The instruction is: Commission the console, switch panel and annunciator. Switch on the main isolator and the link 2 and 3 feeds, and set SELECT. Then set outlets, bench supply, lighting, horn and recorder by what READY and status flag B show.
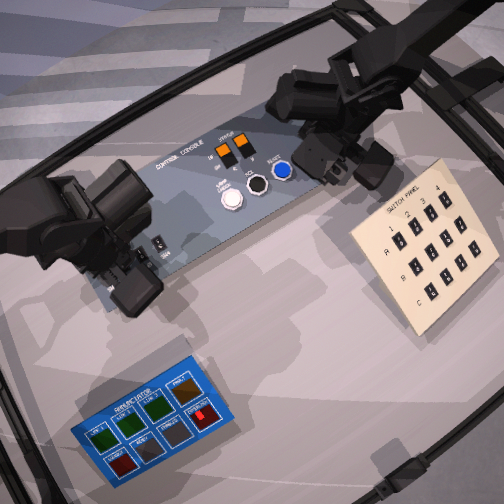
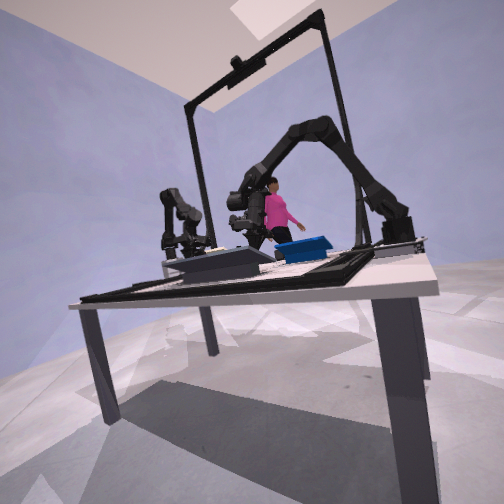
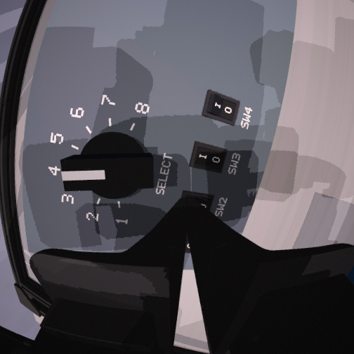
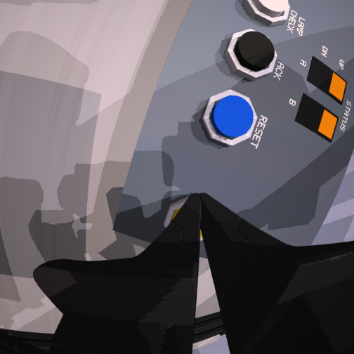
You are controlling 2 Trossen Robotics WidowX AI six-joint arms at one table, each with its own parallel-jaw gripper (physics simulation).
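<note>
The grey-blue console (image 1: 170,195) (image 2: 225,257) carries the SELECT knob (image 3: 112,167), its white line at 4. Rockers SW3 (image 3: 209,157) and SW4 (image 3: 221,107) show; SW2 (image 3: 197,197) is partly hidden. Status flags A (image 1: 226,155) (image 4: 327,80) and B (image 1: 244,145) (image 4: 317,117) show orange at UP. My left gripper (image 3: 186,204) is shut and empty over SW2. My right gripper (image 4: 197,199) is shut and empty over a partly hidden yellow button (image 4: 176,215). On the blue annunciator (image 1: 192,364), READY (image 1: 148,449) looks grey and INTERLOCK (image 1: 202,417) has a bright red patch.
The beige switch panel (image 1: 380,235) with rocker rows A, B and C stands at the right. White LAMP CHECK (image 1: 232,199), black ACK (image 1: 257,184) and blue RESET (image 1: 282,170) (image 4: 233,116) buttons lie between the grippers. A person in pink (image 2: 277,212) stands behind the table.
</note>
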